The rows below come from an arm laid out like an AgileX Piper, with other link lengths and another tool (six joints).
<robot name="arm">
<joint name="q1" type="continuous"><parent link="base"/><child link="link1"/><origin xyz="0 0 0.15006"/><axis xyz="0 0 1"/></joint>
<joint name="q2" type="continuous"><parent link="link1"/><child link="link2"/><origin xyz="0 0 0" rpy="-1.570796 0 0"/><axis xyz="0 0 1"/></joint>
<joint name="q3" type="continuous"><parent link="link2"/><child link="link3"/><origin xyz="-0.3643 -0.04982 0"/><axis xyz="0 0 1"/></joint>
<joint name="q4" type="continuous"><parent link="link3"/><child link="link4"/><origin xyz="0.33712 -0.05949 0" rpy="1.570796 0 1.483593"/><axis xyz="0 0 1"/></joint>
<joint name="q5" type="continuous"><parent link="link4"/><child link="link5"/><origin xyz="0 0 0" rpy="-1.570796 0 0"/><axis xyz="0 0 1"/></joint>
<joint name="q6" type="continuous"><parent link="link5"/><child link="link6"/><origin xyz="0 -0.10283 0" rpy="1.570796 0 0"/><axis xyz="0 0 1"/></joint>
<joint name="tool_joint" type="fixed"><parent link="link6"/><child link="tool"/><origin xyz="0.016 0.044 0.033" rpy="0 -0.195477 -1.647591"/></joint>
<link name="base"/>
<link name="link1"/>
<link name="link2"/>
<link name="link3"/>
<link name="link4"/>
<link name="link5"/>
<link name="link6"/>
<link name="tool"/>
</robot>
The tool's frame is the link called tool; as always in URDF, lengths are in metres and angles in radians. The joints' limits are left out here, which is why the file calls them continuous.
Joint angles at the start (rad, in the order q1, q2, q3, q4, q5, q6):
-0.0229, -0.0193, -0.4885, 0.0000, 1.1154, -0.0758
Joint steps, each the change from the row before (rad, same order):
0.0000, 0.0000, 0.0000, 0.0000, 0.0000, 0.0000
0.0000, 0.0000, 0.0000, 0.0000, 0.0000, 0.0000
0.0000, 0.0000, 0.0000, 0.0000, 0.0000, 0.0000
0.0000, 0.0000, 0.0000, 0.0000, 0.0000, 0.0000
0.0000, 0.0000, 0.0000, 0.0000, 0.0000, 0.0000
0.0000, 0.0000, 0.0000, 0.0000, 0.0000, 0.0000
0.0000, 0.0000, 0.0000, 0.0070, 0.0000, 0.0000
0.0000, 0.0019, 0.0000, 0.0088, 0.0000, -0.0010
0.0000, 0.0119, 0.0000, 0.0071, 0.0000, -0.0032
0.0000, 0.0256, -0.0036, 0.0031, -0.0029, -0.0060
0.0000, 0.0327, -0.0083, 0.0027, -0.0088, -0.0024
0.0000, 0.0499, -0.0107, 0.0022, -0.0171, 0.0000
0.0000, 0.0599, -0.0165, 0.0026, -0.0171, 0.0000
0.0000, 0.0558, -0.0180, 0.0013, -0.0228, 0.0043
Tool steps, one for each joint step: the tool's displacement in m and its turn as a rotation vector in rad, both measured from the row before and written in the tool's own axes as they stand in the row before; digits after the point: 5 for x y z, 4 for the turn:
0.00000, 0.00000, 0.00000, 0.0000, 0.0000, 0.0000
0.00000, 0.00000, 0.00000, 0.0000, 0.0000, 0.0000
0.00000, 0.00000, 0.00000, 0.0000, 0.0000, 0.0000
0.00000, 0.00000, 0.00000, 0.0000, 0.0000, 0.0000
0.00000, 0.00000, 0.00000, 0.0000, 0.0000, 0.0000
0.00000, 0.00000, 0.00000, 0.0000, 0.0000, 0.0000
-0.00092, -0.00027, -0.00009, 0.0015, -0.0062, 0.0028
-0.00106, -0.00044, 0.00016, -0.0001, -0.0081, 0.0030
-0.00037, -0.00106, 0.00169, -0.0106, -0.0080, 0.0022
0.00080, -0.00315, 0.00280, -0.0189, -0.0056, -0.0005
0.00121, -0.00587, 0.00268, -0.0149, -0.0046, 0.0023
0.00229, -0.00899, 0.00510, -0.0207, -0.0050, 0.0062
0.00270, -0.01129, 0.00554, -0.0247, -0.0059, 0.0074
0.00285, -0.01232, 0.00508, -0.0132, -0.0029, 0.0088

